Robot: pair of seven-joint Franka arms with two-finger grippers.
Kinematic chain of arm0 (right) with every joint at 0, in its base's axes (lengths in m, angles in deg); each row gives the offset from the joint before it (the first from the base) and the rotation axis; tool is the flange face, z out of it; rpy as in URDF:
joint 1: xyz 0 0 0.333 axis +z
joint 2: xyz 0 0 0 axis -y
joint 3: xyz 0 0 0.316 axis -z
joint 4: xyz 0.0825 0 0 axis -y
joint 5: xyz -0.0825 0 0.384 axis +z
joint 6: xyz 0 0 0 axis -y
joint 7: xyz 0.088 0 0 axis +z
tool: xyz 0 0 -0.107 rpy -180 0 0
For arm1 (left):
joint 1: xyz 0 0 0.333 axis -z
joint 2: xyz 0 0 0 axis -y
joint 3: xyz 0 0 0.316 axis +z
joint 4: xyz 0.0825 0 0 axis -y
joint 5: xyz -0.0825 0 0.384 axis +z
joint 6: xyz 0 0 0 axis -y
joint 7: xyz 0.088 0 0 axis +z
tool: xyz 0 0 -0.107 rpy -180 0 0
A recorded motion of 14 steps. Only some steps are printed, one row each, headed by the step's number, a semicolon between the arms.
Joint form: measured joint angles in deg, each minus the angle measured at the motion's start. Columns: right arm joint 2, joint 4, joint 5, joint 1, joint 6, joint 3, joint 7; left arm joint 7, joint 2, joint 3, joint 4, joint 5, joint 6, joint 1.
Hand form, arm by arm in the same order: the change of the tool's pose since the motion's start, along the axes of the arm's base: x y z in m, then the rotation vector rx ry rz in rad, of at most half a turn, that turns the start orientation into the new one. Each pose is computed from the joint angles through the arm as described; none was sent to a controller.
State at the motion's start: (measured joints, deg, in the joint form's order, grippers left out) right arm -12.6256 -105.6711 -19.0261 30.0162 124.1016 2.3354 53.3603; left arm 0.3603 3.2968 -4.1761 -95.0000 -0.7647 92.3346 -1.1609
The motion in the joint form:
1: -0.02 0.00 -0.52 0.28 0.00 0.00 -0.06; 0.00 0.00 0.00 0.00 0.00 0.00 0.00
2: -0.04 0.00 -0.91 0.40 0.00 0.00 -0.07; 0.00 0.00 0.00 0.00 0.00 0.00 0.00
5: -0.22 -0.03 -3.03 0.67 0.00 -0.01 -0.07; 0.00 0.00 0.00 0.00 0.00 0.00 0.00
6: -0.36 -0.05 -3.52 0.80 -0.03 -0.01 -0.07; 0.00 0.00 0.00 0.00 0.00 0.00 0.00
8: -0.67 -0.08 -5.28 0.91 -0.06 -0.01 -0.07; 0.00 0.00 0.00 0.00 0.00 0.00 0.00
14: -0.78 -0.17 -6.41 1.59 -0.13 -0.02 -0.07; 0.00 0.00 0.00 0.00 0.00 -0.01 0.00
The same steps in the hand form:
1: -0.0011 0.0025 -0.0001 -0.0070 -0.0036 0.0082; 0.0000 0.0000 0.0000 0.0000 0.0000 0.0000
2: -0.0016 0.0035 -0.0002 -0.0124 -0.0061 0.0134; 0.0000 0.0000 0.0000 0.0000 0.0000 0.0000
5: -0.0020 0.0052 -0.0020 -0.0430 -0.0182 0.0359; 0.0000 0.0000 0.0000 0.0000 0.0000 0.0000
6: -0.0023 0.0062 -0.0036 -0.0513 -0.0189 0.0421; 0.0000 0.0000 0.0000 0.0000 0.0000 0.0000
8: -0.0019 0.0066 -0.0069 -0.0783 -0.0260 0.0587; 0.0000 0.0000 0.0000 0.0000 0.0000 0.0000
14: -0.0051 0.0125 -0.0086 -0.0958 -0.0307 0.0799; 0.0000 0.0000 0.0000 0.0000 0.0002 0.0000

